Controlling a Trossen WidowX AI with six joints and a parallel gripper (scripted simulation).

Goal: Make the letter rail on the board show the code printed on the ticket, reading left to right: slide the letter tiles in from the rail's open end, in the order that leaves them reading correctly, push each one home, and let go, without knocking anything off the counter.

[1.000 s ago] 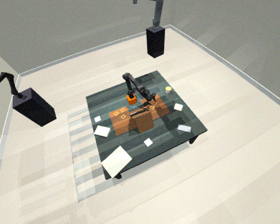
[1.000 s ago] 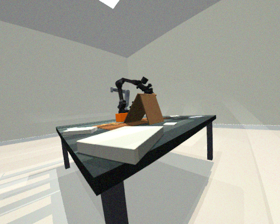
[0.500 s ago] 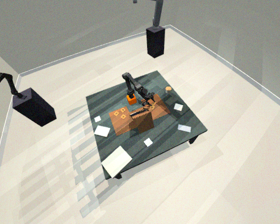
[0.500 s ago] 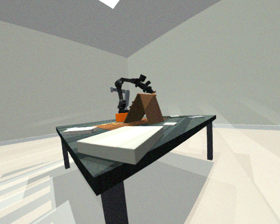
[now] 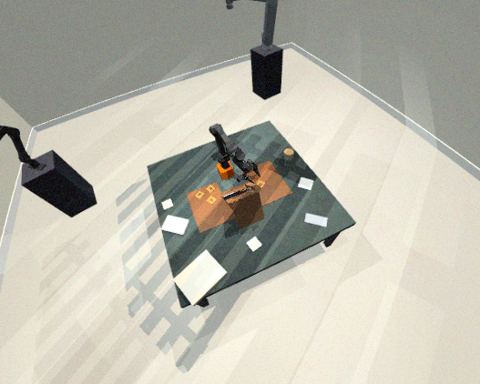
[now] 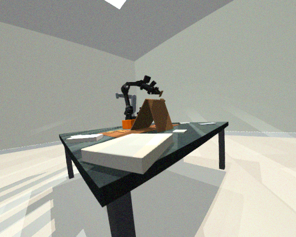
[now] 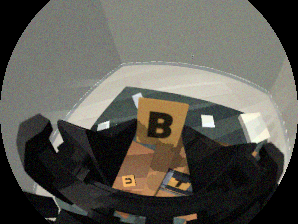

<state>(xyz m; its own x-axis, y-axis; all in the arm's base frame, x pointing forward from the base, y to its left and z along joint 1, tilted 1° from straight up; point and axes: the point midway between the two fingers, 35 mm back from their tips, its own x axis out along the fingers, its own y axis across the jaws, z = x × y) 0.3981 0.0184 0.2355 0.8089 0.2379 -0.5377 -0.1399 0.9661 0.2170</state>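
The white ticket lies 160 mm behind my gripper tip, 150 mm to the right of it and 220 mm below it. The rest, counted from my gripper tip: yellow letter tile 150 mm behind, 130 mm to the left, 320 mm below; then flat white slab 230 mm behind, 600 mm to the right, 310 mm below; then mat 220 mm behind, 60 mm to the right, 320 mm below.
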